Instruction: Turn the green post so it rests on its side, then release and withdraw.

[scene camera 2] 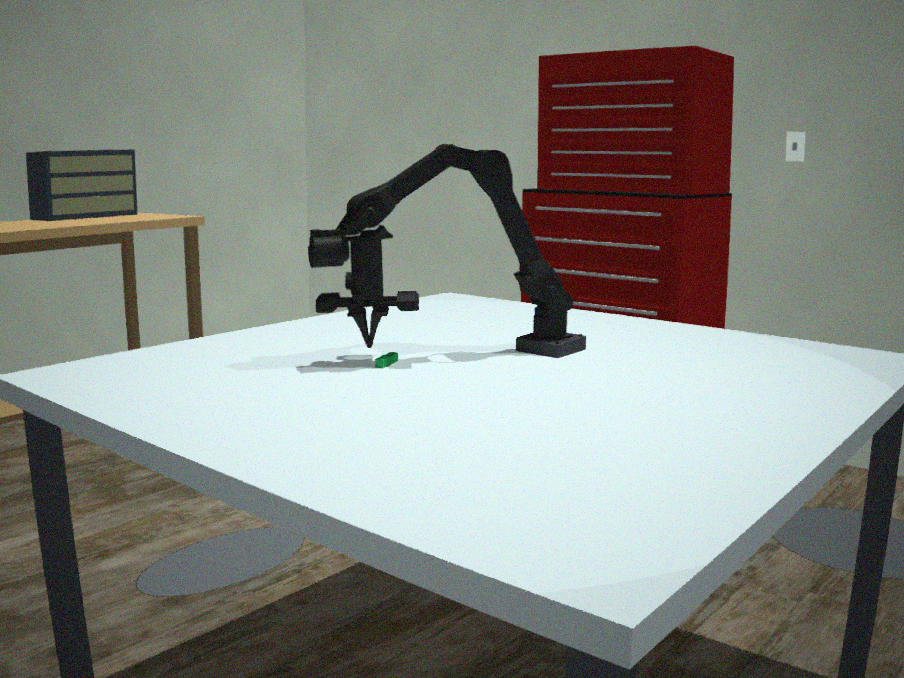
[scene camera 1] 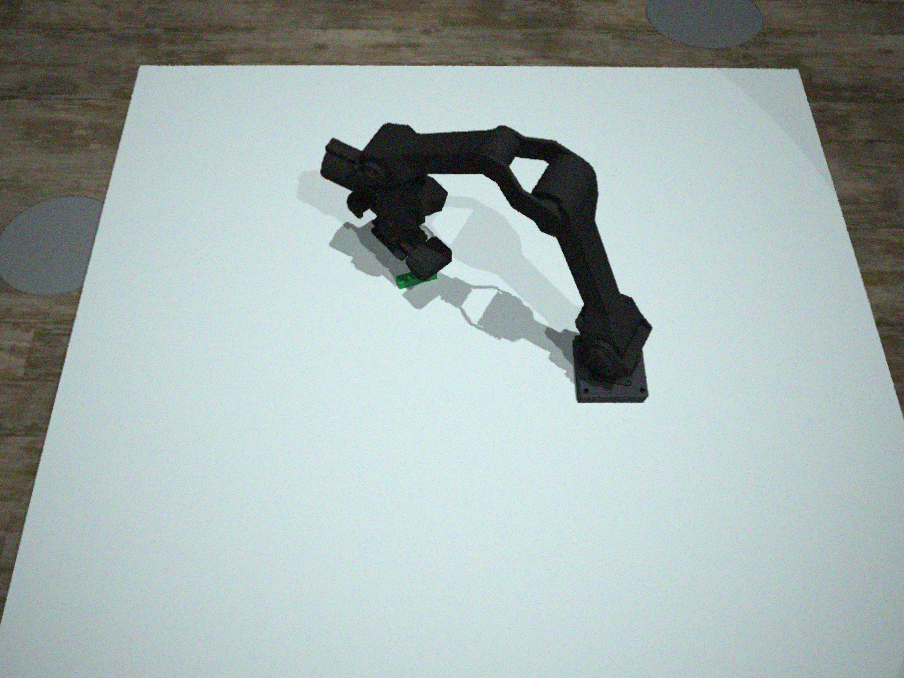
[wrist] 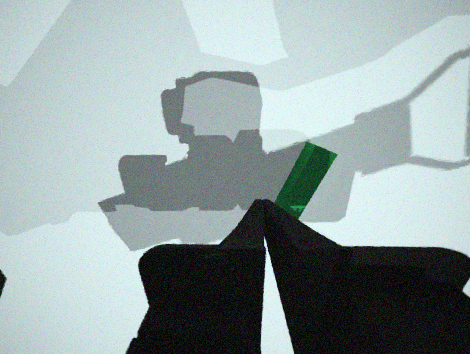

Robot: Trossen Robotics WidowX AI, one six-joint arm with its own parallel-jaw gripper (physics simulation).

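The green post (scene camera 1: 406, 280) (scene camera 2: 386, 359) (wrist: 307, 179) lies on its side, flat on the white table (scene camera 1: 452, 510) (scene camera 2: 511, 452). In scene camera 1 the gripper's body hides part of it. My gripper (scene camera 2: 369, 345) (wrist: 261, 205) is shut with nothing between its fingertips. It points down and hangs a little above the table, beside the post and apart from it in scene camera 2. In the wrist view the right finger overlaps the near end of the post. The fingertips are hidden in scene camera 1.
The arm's base (scene camera 1: 611, 386) (scene camera 2: 551, 344) stands on the table to the right of the post. Behind the table stand a red drawer cabinet (scene camera 2: 635, 124) and, at the left, a wooden bench (scene camera 2: 164, 221) with a small drawer unit (scene camera 2: 91, 183). Shadows of the arm fall around the post.
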